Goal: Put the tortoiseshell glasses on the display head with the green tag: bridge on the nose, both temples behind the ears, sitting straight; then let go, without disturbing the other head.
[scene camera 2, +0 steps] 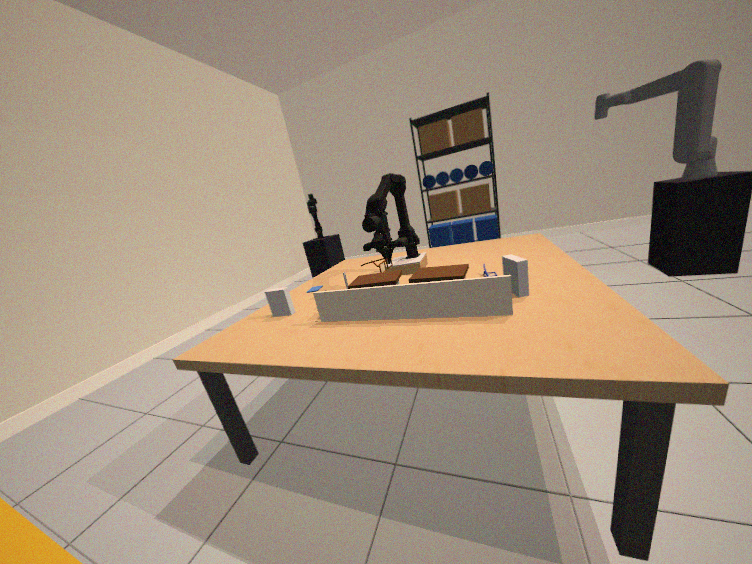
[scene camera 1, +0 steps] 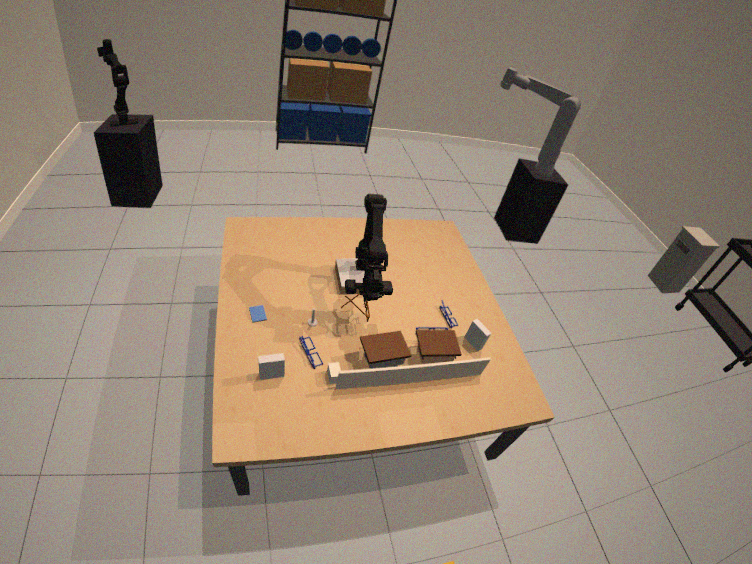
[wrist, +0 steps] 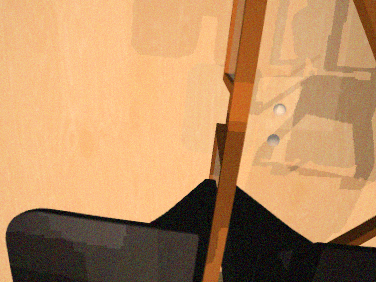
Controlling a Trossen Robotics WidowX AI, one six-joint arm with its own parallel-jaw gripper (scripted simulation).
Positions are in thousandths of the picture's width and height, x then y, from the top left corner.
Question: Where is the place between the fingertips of the gripper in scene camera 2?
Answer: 518,467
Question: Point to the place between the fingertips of the gripper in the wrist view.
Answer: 576,679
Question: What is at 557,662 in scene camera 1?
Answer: A low white wall.
